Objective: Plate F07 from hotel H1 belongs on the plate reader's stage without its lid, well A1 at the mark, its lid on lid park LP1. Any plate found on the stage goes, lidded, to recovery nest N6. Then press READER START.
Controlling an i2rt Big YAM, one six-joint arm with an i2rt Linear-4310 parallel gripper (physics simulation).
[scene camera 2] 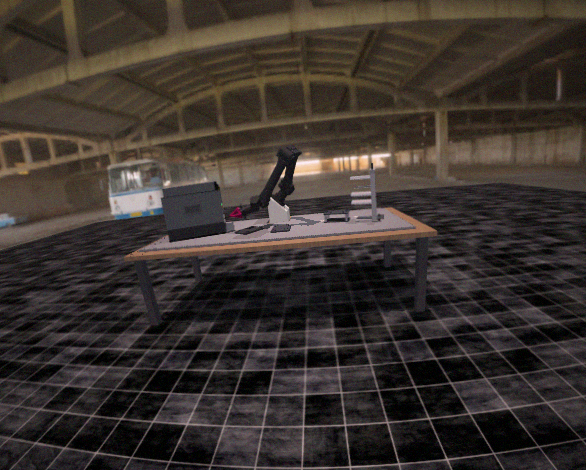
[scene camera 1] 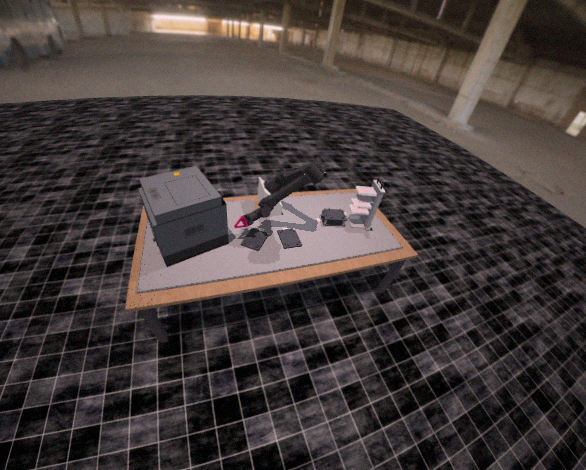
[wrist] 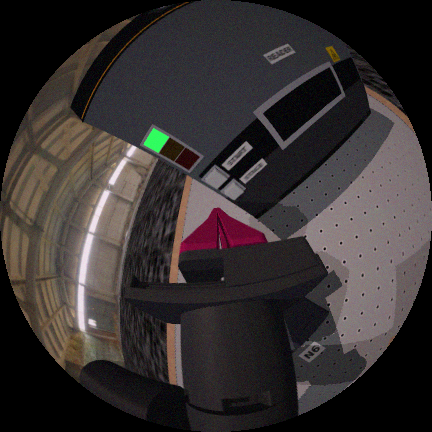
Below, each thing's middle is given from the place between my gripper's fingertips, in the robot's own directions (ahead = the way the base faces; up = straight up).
Labels:
My gripper is now 140 mm past the stage door (wrist: 290, 112) and 120 mm to the left of it.

